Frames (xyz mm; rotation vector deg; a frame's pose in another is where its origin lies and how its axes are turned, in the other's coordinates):
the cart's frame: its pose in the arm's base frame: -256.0 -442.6 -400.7 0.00 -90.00 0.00
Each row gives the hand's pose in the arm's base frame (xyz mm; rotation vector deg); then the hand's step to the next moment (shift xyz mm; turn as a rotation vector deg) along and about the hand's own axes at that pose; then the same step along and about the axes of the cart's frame.
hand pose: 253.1 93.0 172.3 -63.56 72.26 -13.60
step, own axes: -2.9 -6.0 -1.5 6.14 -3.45 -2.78
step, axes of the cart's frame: 6.6 -1.8 -0.2 -0.97 -7.40 -1.26
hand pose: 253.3 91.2 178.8 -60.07 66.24 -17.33
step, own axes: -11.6 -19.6 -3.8 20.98 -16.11 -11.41
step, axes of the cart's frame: 22.6 -4.3 2.3 0.12 -28.53 -3.95
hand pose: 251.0 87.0 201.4 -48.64 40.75 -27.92
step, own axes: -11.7 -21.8 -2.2 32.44 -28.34 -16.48
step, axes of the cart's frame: 20.9 -6.1 11.9 3.49 -45.51 -6.59
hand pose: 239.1 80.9 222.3 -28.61 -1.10 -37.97
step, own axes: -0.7 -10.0 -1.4 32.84 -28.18 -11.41
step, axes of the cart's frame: 3.0 -7.0 6.7 7.97 -43.36 -7.71
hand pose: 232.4 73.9 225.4 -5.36 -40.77 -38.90
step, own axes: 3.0 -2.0 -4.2 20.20 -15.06 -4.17
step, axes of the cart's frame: -1.6 -4.5 -2.9 7.40 -24.03 -4.48
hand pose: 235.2 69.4 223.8 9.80 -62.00 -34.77
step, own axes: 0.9 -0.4 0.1 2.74 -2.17 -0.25
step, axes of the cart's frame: 0.6 -0.8 -0.1 1.10 -3.31 -0.29
